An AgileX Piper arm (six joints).
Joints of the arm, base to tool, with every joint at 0 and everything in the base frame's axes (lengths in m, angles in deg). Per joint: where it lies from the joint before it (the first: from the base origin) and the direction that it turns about. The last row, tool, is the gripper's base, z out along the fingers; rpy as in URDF.
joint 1: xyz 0 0 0.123 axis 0 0 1
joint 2: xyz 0 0 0 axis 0 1 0
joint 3: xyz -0.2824 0 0.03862 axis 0 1 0
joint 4: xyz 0.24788 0 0.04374 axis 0.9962 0 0.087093
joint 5: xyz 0 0 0 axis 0 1 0
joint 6: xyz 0.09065 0 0.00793 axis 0.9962 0 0.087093
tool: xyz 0 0 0 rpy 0 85.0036 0
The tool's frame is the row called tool.
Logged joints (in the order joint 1, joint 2, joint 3, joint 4, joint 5, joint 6), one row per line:
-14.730 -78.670 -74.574 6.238 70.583 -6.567
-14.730 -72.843 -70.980 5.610 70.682 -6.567
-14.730 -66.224 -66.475 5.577 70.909 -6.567
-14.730 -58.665 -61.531 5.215 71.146 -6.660
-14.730 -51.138 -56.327 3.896 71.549 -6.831
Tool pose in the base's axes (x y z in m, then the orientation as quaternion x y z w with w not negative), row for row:
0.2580 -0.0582 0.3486 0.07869 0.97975 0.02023 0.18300
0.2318 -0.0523 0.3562 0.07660 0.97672 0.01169 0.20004
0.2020 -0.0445 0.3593 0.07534 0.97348 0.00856 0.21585
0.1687 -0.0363 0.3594 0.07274 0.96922 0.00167 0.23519
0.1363 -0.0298 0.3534 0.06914 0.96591 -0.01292 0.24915
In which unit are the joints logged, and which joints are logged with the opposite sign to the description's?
The joints are logged in degrees. Opposite sign: joint 2.
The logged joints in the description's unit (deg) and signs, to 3 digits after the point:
-14.730 78.670 -74.574 6.238 70.583 -6.567
-14.730 72.843 -70.980 5.610 70.682 -6.567
-14.730 66.224 -66.475 5.577 70.909 -6.567
-14.730 58.665 -61.531 5.215 71.146 -6.660
-14.730 51.138 -56.327 3.896 71.549 -6.831

